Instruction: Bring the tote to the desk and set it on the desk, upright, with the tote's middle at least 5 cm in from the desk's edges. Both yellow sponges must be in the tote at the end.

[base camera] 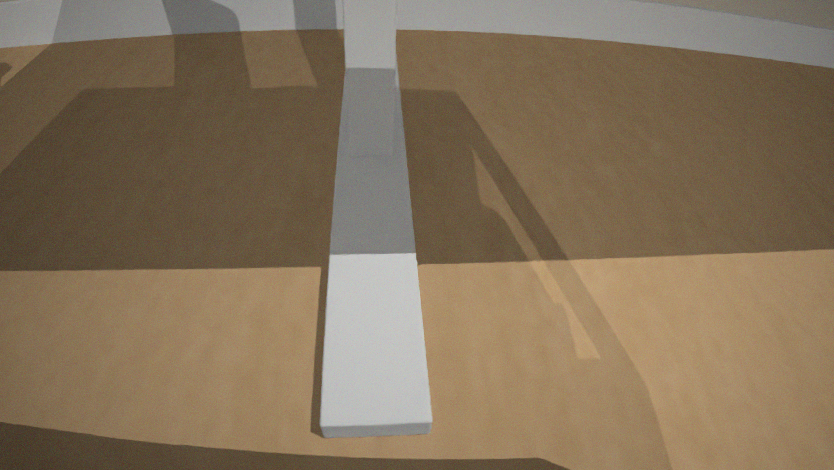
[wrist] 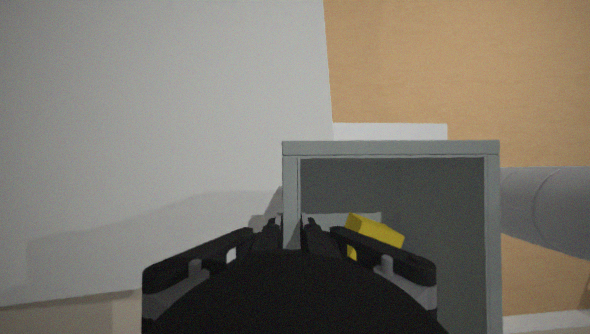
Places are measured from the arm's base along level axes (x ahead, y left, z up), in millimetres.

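Pixels of known places: gripper, fingertip midpoint: [wrist: 291, 222].
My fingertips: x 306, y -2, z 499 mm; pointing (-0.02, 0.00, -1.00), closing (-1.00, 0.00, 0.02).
Observation:
For each thing: its middle in the pictures, then the offset to it from my fingertips. "spot": a spot on its surface instead. Level surfaces: height alone.
- grey tote, body centre: [wrist: 364, 266] dz -37, dx -93, dy +69 mm
- yellow sponge, body centre: [wrist: 363, 255] dz -72, dx -109, dy +74 mm
- pale desk top, surface height: dz -175 mm
- wooden floor, surface height: dz -895 mm
- upright leg, surface spot: [base camera: 370, 35] spot: dz -725, dx +234, dy +35 mm
The grey tote [wrist: 492, 200] shows in the wrist view, its open top facing the camera. My gripper [wrist: 291, 222] is shut on the tote's left wall, near the middle of the view. A yellow sponge [wrist: 376, 231] lies inside the tote, partly behind the right finger; I cannot tell whether a second sponge is with it, as the gripper hides part of the inside. The pale desk top [wrist: 150, 100] fills the left of the wrist view, and the tote's left side overlaps it there. Whether they touch is unclear. The tote does not show in the base camera view.
In the base camera view, a white desk foot [base camera: 375, 344] runs along the wooden floor [base camera: 204, 350] straight ahead, below an upright leg [base camera: 370, 35]. A white piece [wrist: 390, 131] shows beyond the tote's far wall. A grey cylindrical part [wrist: 550, 200] is to the tote's right.

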